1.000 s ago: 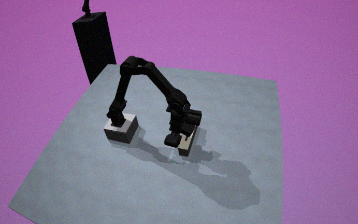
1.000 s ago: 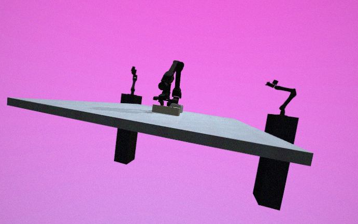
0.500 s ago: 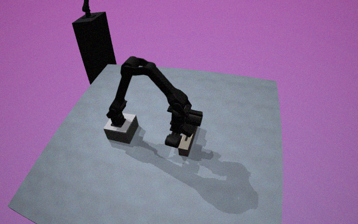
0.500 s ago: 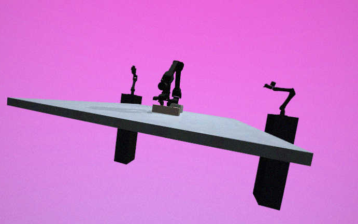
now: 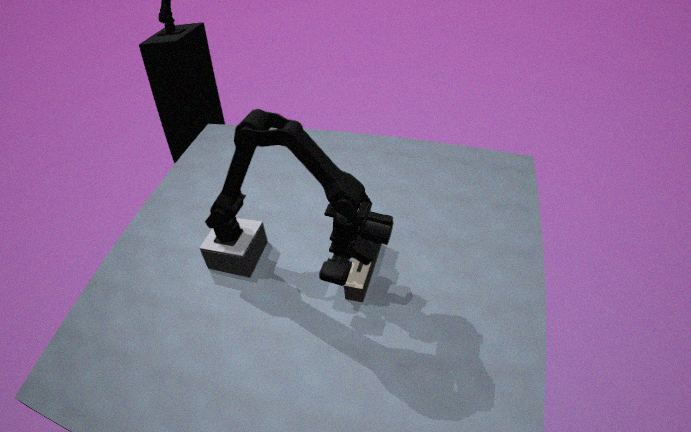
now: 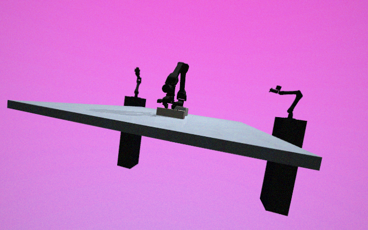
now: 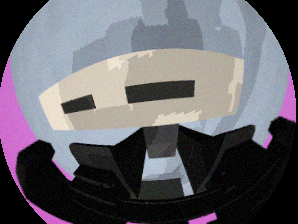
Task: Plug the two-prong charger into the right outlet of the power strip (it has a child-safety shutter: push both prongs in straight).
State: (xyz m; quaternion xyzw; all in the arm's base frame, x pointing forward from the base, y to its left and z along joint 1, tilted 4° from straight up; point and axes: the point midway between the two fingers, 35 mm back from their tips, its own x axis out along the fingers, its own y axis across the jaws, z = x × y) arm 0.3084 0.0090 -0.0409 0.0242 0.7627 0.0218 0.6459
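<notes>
Right now my gripper tip is 2 cm short of the charger and 1 cm below it.
</notes>
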